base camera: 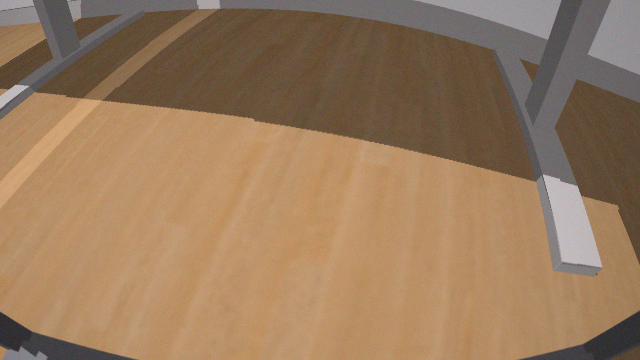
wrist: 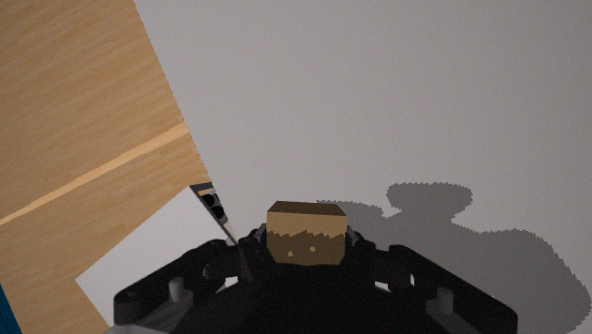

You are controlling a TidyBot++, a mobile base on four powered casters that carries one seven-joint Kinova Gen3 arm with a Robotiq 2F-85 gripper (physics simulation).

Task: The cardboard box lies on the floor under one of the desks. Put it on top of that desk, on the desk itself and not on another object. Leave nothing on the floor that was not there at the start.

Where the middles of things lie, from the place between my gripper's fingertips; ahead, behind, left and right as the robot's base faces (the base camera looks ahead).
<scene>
Right now the cardboard box (wrist: 302,233) is 10 mm behind my hand and 20 mm to the right of it.
</scene>
